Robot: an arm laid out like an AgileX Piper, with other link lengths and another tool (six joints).
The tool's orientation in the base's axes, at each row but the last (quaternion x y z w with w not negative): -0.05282, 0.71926, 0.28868, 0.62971; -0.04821, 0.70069, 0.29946, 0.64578; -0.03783, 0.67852, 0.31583, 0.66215; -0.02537, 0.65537, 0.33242, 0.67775; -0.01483, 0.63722, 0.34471, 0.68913; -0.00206, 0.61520, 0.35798, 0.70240; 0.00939, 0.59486, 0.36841, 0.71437; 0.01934, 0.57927, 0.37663, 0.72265; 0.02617, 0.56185, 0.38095, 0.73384; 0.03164, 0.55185, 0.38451, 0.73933
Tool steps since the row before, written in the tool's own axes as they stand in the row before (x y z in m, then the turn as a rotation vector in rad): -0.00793, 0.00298, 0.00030, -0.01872, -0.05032, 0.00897; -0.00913, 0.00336, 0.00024, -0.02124, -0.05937, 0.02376; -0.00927, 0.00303, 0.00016, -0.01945, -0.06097, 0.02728; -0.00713, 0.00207, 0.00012, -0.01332, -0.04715, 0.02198; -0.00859, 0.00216, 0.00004, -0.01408, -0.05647, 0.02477; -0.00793, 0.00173, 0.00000, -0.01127, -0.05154, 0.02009; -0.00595, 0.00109, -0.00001, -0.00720, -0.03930, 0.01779; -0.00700, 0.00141, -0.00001, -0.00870, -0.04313, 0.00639; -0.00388, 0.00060, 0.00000, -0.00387, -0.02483, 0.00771; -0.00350, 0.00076, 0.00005, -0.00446, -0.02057, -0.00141
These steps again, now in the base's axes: 0.00055, 0.00033, 0.00845, 0.03374, -0.04271, -0.00038; 0.00016, -0.00006, 0.00973, 0.05122, -0.04378, -0.00106; -0.00017, -0.00091, 0.00971, 0.05483, -0.04271, -0.00305; -0.00033, -0.00131, 0.00730, 0.04303, -0.03189, -0.00379; -0.00060, -0.00225, 0.00854, 0.05010, -0.03806, -0.00650; -0.00077, -0.00268, 0.00762, 0.04353, -0.03506, -0.00791; -0.00069, -0.00241, 0.00551, 0.03534, -0.02494, -0.00649; -0.00106, -0.00296, 0.00641, 0.02756, -0.03318, -0.01077; -0.00062, -0.00186, 0.00340, 0.01936, -0.01686, -0.00564; -0.00070, -0.00156, 0.00315, 0.00937, -0.01767, -0.00671
